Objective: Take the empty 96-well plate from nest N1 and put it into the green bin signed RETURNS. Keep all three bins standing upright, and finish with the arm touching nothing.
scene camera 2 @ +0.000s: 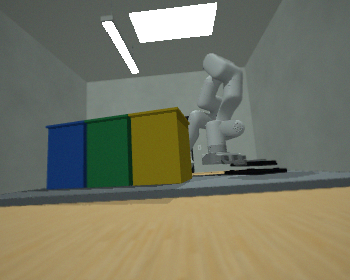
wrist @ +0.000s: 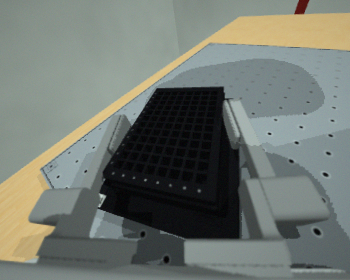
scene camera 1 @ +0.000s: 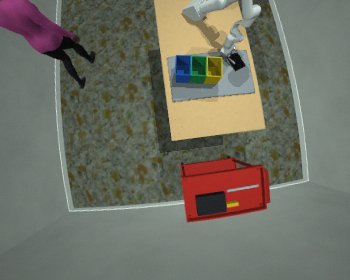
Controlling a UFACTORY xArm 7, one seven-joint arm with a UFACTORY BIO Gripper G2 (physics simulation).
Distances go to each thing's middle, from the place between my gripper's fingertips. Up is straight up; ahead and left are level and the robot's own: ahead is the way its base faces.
Scene:
My gripper is now 3 cm above the black nest [wrist: 174, 218], 1 cm to the left of it and 1 cm past it. Also, from my hand: green bin [scene camera 2: 109, 144]: 42 cm to the right, 8 cm ahead, 5 cm above; then black 96-well plate [wrist: 172, 152]: 1 cm to the right, 1 cm below, 1 cm behind; then yellow bin [scene camera 2: 160, 138]: 29 cm to the right, 11 cm ahead, 5 cm above.

